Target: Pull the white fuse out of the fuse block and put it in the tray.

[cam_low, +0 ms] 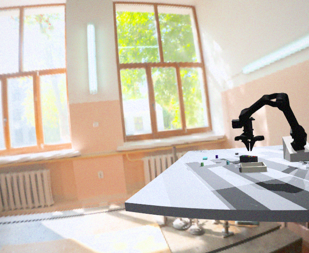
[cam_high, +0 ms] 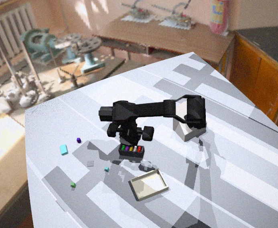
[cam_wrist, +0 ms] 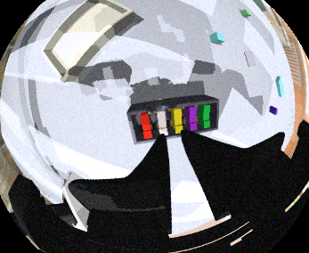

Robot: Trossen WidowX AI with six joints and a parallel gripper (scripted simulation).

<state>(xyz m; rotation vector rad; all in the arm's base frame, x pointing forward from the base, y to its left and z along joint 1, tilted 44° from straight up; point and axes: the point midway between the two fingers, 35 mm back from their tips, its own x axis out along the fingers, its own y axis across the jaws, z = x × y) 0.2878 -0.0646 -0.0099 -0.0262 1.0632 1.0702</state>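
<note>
Now: gripper tip 5 cm above the white fuse. Also, from my gripper tip: teal cube (15 cm ahead, 6 cm below, 1 cm to the left); then cream tray (18 cm to the left, 7 cm below, 4 cm ahead); then purple cube (23 cm to the right, 20 cm ahead, 6 cm below).
</note>
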